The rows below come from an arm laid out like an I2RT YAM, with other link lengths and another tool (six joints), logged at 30 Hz.
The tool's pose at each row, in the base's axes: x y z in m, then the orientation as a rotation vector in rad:
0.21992, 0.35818, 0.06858, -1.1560, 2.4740, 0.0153
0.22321, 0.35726, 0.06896, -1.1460, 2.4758, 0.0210
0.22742, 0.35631, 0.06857, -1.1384, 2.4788, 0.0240
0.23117, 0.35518, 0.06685, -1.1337, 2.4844, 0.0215
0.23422, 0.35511, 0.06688, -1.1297, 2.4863, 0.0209
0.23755, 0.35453, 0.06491, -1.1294, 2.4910, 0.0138
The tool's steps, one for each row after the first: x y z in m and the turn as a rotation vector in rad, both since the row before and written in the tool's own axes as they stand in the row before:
-0.00135, -0.00309, 0.00066, -0.0012, -0.0034, 0.0077
-0.00160, -0.00366, 0.00169, -0.0006, -0.0008, 0.0062
-0.00072, -0.00323, 0.00271, 0.0012, 0.0039, 0.0043
-0.00175, -0.00227, 0.00105, 0.0010, 0.0005, 0.0030
-0.00082, -0.00250, 0.00289, 0.0031, 0.0059, 0.0005

